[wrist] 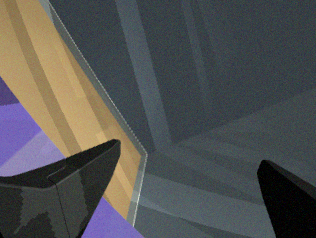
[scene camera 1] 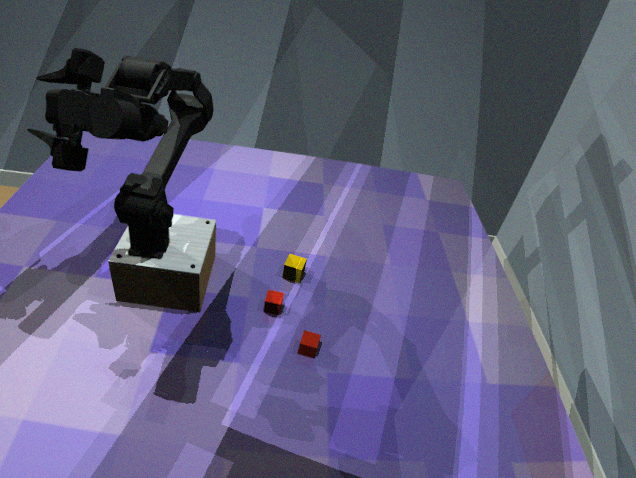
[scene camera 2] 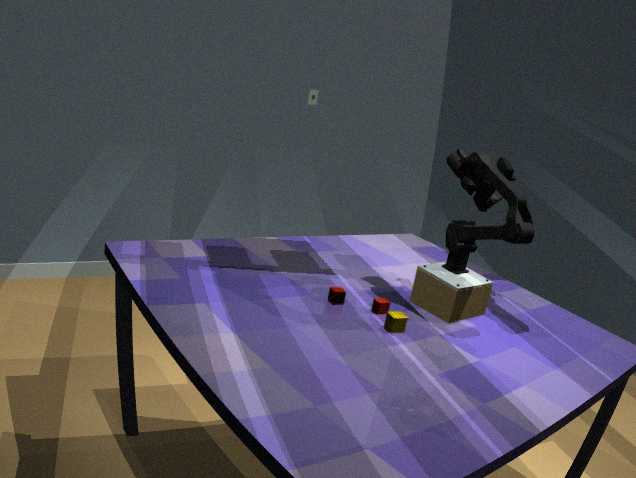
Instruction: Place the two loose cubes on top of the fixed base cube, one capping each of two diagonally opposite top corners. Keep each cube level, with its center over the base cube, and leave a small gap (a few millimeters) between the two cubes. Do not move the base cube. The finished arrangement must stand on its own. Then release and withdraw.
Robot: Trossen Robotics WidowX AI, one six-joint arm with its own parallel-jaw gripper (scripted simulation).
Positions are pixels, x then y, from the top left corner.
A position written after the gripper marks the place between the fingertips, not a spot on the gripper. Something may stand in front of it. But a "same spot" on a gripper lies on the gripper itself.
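Scene:
For the gripper, you can see it in the wrist view, in scene camera 1, and in scene camera 2 (509,187) as well. On the gripper, (wrist: 67,191) and (scene camera 1: 52,135) are the same spot.

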